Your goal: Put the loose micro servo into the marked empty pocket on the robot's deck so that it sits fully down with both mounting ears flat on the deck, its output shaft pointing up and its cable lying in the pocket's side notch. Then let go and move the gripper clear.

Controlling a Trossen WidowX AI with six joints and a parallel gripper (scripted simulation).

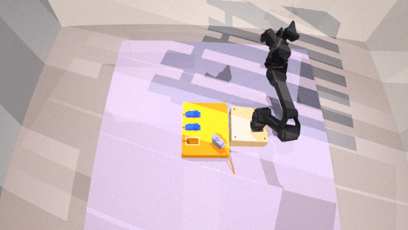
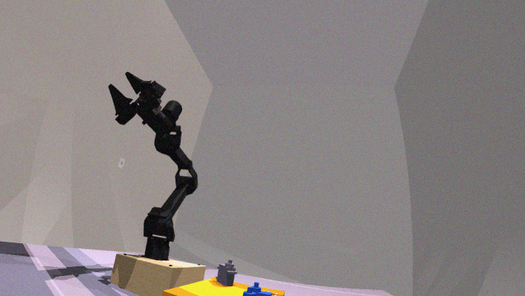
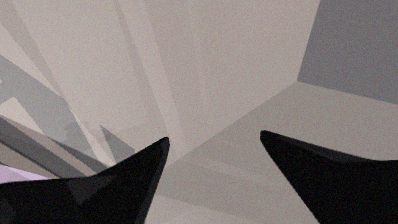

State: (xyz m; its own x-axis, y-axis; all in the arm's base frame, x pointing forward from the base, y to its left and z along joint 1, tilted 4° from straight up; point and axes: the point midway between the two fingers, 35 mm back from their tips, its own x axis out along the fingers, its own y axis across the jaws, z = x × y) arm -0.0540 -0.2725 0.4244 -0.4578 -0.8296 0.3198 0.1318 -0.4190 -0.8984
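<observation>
Right now my gripper tip is 500 mm above the yellow deck, 320 mm short of it and 270 mm to the right of it.
</observation>
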